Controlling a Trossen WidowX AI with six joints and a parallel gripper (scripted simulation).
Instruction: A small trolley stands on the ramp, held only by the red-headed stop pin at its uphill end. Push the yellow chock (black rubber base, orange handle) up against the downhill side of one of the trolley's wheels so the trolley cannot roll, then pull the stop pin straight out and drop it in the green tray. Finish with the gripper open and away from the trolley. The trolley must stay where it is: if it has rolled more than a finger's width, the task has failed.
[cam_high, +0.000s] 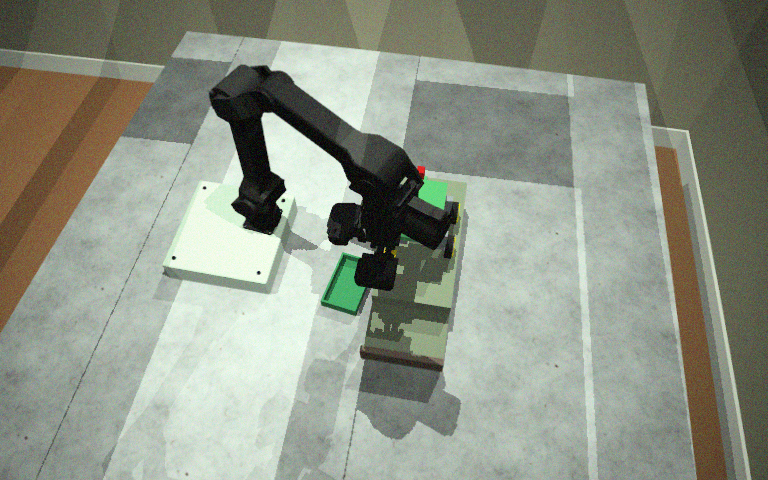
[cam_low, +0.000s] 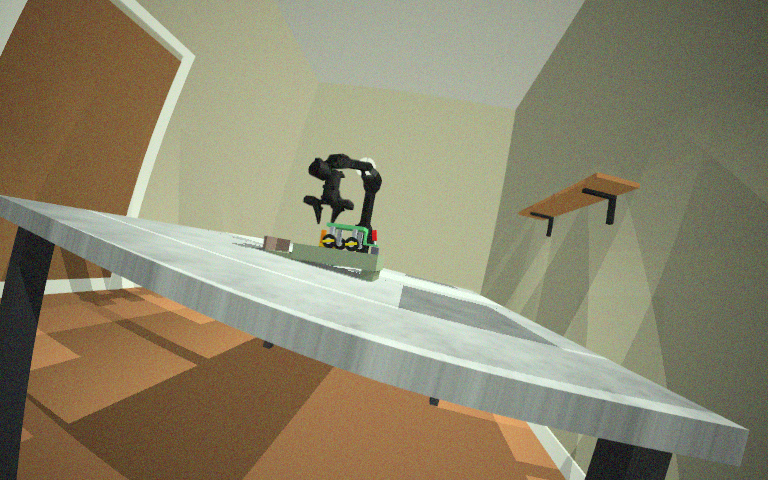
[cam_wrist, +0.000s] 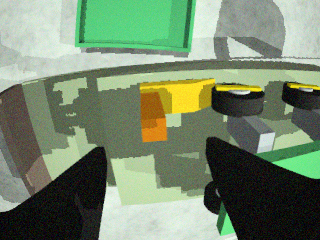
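Right now the stop pin is 10 mm ahead of my gripper tip, 210 mm to the left of it and 20 mm below it. Also, from my gripper tip: brown stop block: 70 mm ahead, 130 mm to the right, 110 mm below; then trolley: 40 mm ahead, 120 mm to the left, 30 mm below; then yellow chock: 30 mm to the left, 60 mm below.
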